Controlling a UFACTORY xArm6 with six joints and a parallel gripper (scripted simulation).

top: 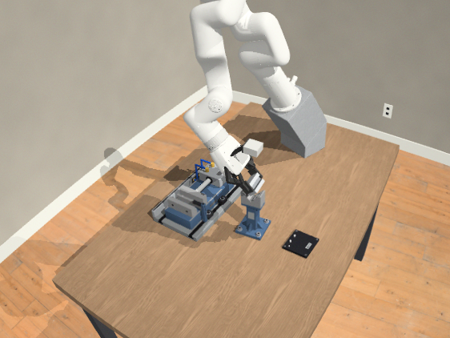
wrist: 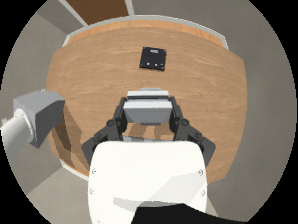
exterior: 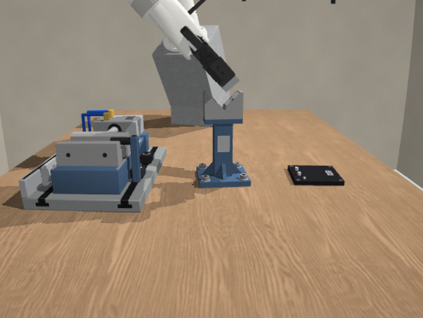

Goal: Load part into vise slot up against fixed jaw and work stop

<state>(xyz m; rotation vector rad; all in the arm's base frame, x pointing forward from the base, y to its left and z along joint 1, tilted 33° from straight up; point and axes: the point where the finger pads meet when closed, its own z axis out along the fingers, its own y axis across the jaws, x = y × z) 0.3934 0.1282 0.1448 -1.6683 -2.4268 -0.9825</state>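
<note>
The part lies 10 mm to the left of my hand. From my hand the other things lie so: blue work stop post: 80 mm ahead, 140 mm to the right, 140 mm below; then black stop rod: 80 mm ahead, 160 mm to the right, 100 mm below; then cylinder rod: 10 mm behind, 210 mm to the right, 120 mm below.
</note>
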